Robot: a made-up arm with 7 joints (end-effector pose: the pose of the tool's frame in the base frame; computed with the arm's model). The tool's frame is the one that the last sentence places. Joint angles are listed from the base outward.
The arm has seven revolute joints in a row. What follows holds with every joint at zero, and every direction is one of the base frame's.
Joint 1 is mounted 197.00 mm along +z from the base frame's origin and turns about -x.
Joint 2 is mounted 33.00 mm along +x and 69.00 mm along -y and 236.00 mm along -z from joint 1 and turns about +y.
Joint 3 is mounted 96.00 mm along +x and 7.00 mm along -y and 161.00 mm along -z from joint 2 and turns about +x.
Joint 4 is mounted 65.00 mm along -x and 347.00 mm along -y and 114.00 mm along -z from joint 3 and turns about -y.
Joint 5 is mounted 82.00 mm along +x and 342.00 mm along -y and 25.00 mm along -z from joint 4 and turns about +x.
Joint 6 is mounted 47.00 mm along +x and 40.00 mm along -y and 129.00 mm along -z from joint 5 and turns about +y.
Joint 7 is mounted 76.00 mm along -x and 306.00 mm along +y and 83.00 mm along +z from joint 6 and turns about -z.
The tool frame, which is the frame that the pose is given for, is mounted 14.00 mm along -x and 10.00 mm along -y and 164.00 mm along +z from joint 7; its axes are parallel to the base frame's.
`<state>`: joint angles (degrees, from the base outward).
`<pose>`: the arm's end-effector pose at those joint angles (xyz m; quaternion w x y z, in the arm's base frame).
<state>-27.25 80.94 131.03 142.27 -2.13 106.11 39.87</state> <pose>-0.6284 0.0882 0.0767 0.0165 -0.3975 -0.5084 0.7637</pose>
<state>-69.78 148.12 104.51 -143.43 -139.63 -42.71 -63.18</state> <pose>-0.5067 -0.5864 0.4709 0.0246 0.8152 -0.5786 -0.0126</pose>
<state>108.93 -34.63 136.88 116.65 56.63 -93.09 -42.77</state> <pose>0.1887 -0.5072 -0.0072 0.1022 -0.2980 0.9019 0.2956</pose>
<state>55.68 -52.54 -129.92 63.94 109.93 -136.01 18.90</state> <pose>-0.2343 -0.1684 -0.2151 0.3949 0.1680 -0.5280 0.7328</pose>
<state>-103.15 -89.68 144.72 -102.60 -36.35 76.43 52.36</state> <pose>0.1188 0.3132 0.8241 0.8505 0.0772 -0.5180 -0.0474</pose>
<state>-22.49 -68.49 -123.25 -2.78 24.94 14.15 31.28</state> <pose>-0.1138 0.2646 0.2766 0.5040 -0.3619 -0.2947 -0.7268</pose>
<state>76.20 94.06 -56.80 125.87 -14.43 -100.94 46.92</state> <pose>0.2665 -0.6869 0.3735 0.7089 0.2869 -0.4571 0.4541</pose>
